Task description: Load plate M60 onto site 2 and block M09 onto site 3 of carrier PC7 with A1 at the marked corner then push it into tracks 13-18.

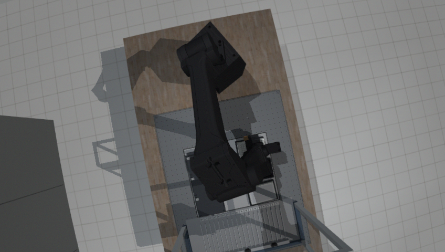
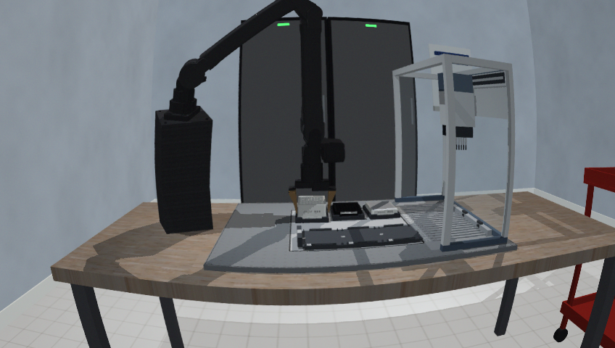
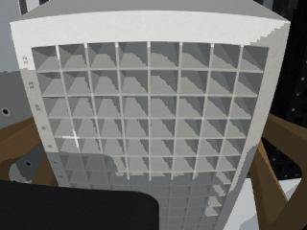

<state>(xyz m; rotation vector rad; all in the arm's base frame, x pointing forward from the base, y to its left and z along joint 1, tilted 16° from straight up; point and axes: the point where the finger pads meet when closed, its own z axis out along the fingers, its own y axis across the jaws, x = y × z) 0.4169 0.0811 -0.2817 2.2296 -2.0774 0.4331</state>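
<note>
Right now the nest S1 is 20 mm below my hand. Also, from my hand: black 96-well plate M06 (110 mm ahead, 20 mm to the left); dark carrier PC7 (140 mm ahead, 240 mm to the right, 10 mm below); nest S3 (220 mm ahead, 30 mm to the left, 20 mm below).
</note>
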